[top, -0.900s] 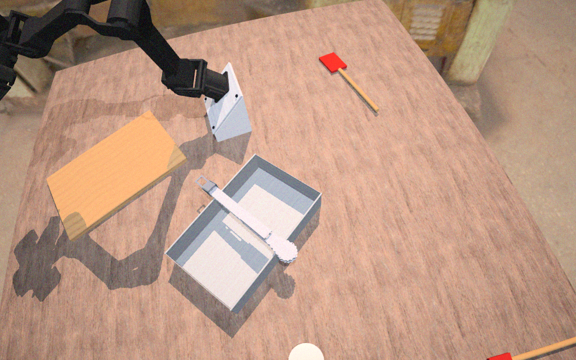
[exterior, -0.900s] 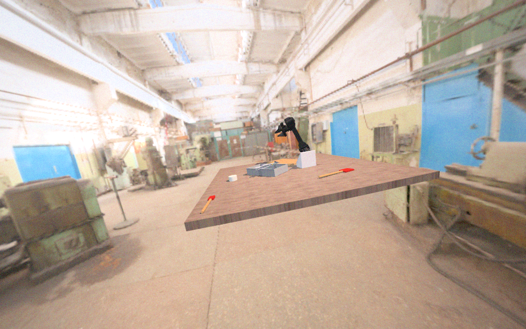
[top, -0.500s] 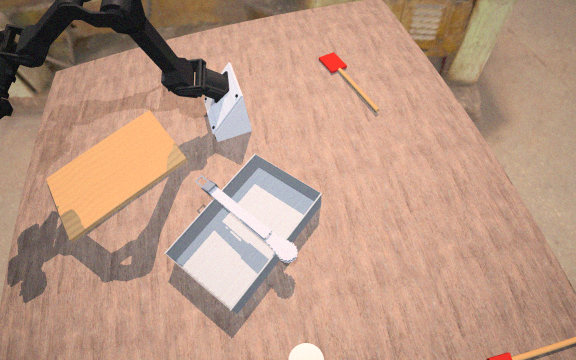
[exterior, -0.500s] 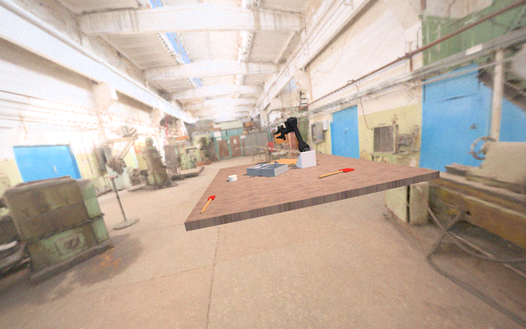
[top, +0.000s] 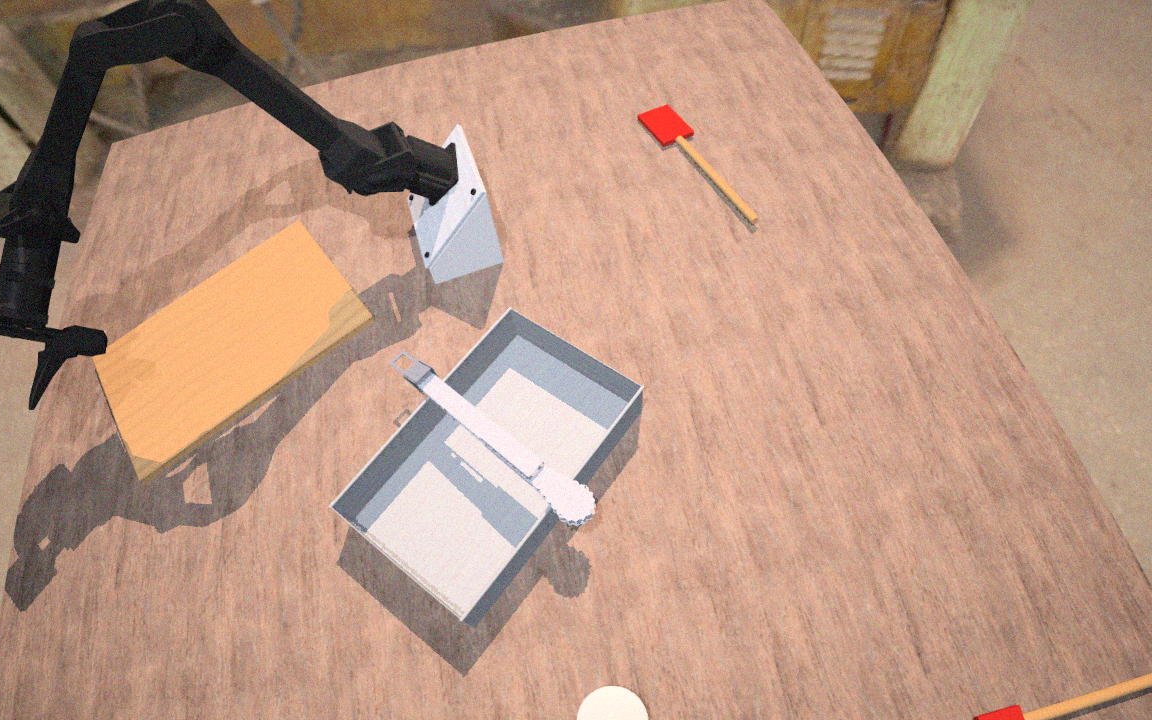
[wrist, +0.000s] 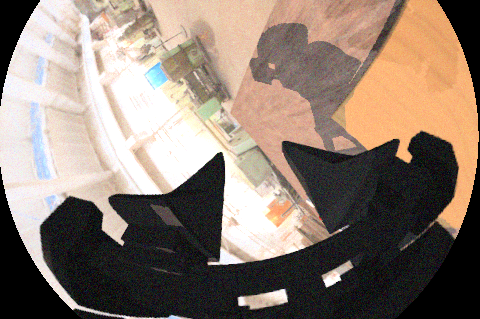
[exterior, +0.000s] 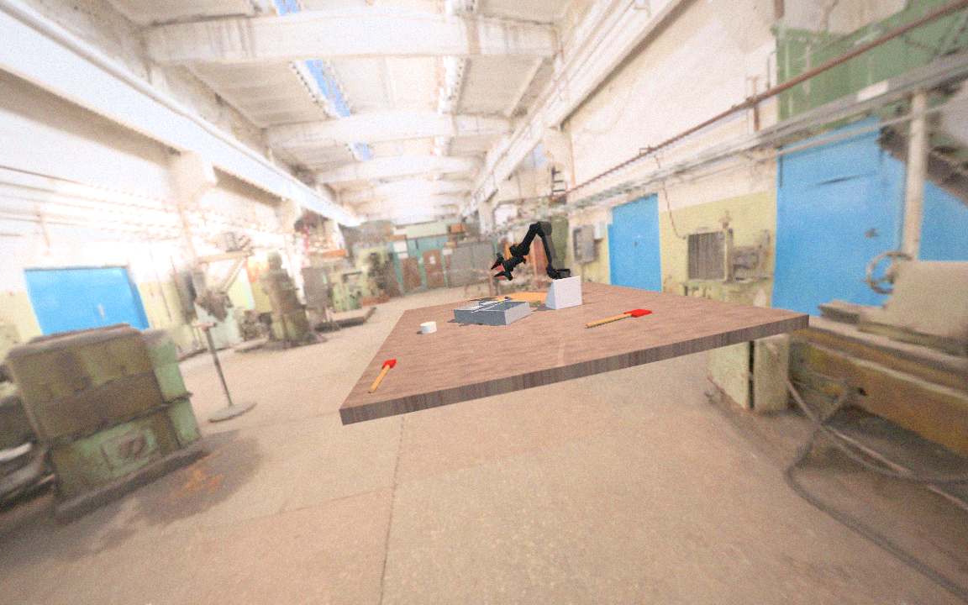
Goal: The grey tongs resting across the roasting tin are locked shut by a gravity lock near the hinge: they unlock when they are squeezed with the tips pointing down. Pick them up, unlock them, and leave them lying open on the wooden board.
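Right now the grey roasting tin is 520 mm to the left of my gripper tip, 140 mm below it and 80 mm ahead of it. From my gripper tip the other things lie so: red spatula 850 mm to the left, 370 mm behind, 160 mm below; white round thing 610 mm to the left, 360 mm ahead, 150 mm below; wooden board 160 mm to the left, 160 mm below, 160 mm behind.
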